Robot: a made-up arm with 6 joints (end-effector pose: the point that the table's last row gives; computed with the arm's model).
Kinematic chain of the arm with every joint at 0, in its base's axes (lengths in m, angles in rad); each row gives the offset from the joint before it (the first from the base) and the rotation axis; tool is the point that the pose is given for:
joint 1: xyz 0 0 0.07 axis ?
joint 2: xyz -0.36 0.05 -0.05 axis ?
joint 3: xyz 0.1 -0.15 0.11 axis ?
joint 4: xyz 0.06 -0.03 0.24 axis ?
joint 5: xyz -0.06 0 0.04 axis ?
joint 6: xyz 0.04 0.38 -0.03 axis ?
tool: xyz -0.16 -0.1 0
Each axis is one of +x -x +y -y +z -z.
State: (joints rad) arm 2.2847 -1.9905 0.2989 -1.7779 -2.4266 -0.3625
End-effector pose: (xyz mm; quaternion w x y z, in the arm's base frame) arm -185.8 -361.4 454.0 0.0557 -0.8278 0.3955 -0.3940
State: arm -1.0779 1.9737 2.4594 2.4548 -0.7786 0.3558
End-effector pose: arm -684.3 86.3 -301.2 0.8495 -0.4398 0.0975 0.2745
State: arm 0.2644 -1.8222 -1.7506 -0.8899 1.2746 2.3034
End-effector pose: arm -159.4 -534.9 -120.5 0.8224 0.2177 0.3960 0.3457
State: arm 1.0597 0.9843 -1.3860 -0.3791 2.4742 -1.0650
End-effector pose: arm 318.9 156.7 249.4 0.1201 -0.9134 -0.3408 -0.1872
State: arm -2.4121 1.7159 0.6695 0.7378 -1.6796 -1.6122
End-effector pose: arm -5.4 434.4 -206.4 0.1836 -0.4194 -0.8330 -0.3106
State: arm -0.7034 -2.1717 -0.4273 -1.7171 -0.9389 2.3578
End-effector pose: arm 242.9 268.3 74.5 0.1932 0.3887 0.1694 -0.8848
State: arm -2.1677 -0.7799 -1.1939 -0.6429 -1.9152 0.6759
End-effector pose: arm 186.2 66.9 349.6 0.4206 0.4291 -0.4307 -0.6734
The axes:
joint 1: +y
joint 2: -x
joint 3: -y
joint 4: +x
joint 5: +z
joint 6: -z

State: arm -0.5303 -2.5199 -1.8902 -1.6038 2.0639 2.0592
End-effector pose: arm 567.8 -77.5 -183.6 0.4050 0.0614 -0.5067 0.7586
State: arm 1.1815 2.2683 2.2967 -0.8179 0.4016 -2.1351
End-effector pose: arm -315.7 139.4 265.7 0.5815 0.5361 0.1637 -0.5896
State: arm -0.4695 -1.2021 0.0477 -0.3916 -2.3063 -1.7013
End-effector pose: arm -59.4 -541.3 -278.3 0.8716 0.4382 -0.1041 -0.1934
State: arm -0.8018 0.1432 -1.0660 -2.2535 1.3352 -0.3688
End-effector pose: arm -404.1 -46.7 239.2 0.1837 -0.5184 0.7571 0.3526
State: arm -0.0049 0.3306 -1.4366 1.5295 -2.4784 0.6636
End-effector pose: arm -194.1 -218.6 -149.9 0.5267 0.3920 -0.4260 0.6225
